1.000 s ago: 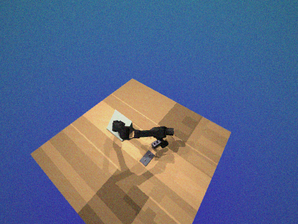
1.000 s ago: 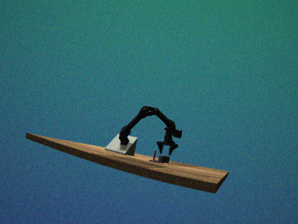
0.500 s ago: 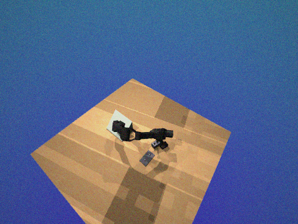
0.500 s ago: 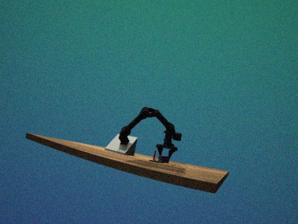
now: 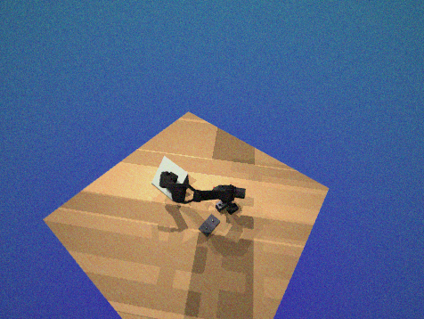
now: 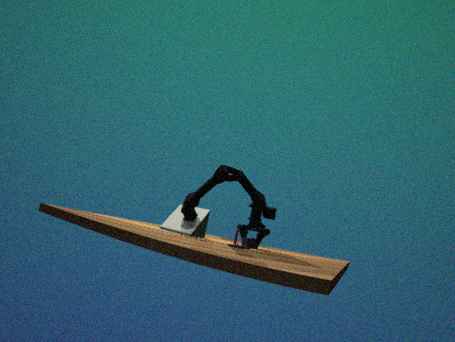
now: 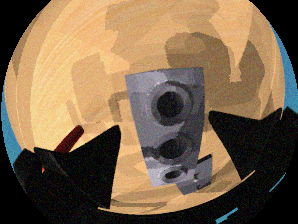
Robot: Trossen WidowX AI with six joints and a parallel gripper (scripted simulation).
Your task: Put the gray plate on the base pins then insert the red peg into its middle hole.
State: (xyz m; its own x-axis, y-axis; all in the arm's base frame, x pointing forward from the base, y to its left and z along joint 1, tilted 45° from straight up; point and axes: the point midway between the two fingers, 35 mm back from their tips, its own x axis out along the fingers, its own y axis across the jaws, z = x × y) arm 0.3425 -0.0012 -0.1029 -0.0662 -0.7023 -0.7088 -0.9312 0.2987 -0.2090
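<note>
The dark base is 15 cm to the right of my gripper tip and 1 cm below it. Also, from my gripper tip: red peg (10 cm behind, 3 cm to the left, 3 cm above); then gray plate (2 cm above).
</note>
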